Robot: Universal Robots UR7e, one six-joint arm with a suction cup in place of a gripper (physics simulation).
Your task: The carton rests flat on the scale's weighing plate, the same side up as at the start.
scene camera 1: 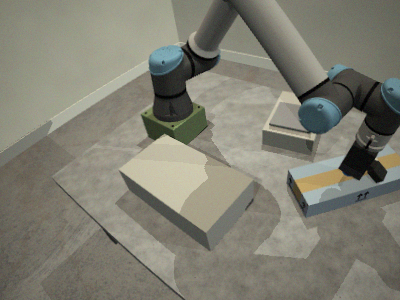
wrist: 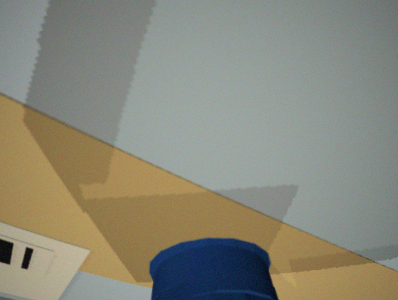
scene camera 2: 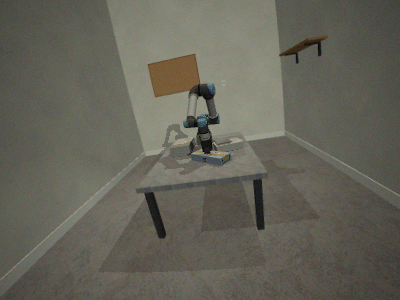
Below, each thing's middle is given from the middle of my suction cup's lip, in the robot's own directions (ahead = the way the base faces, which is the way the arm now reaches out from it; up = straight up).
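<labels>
I find the light blue carton (wrist: pixel 133 133) 4 cm below my suction cup, 1 cm ahead of it and 1 cm to the left of it; going by their middles, the carton is the nearest to my suction cup of the things named here. The scale (scene camera 1: pixel 283 129) is 3 cm below my suction cup, 17 cm to the left of it and 26 cm behind it. As for the large cream box (scene camera 1: pixel 203 197), it is 2 cm below my suction cup, 31 cm to the right of it and 37 cm behind it. Going by their middles, the large cream box is the farthest from my suction cup among these.
</labels>
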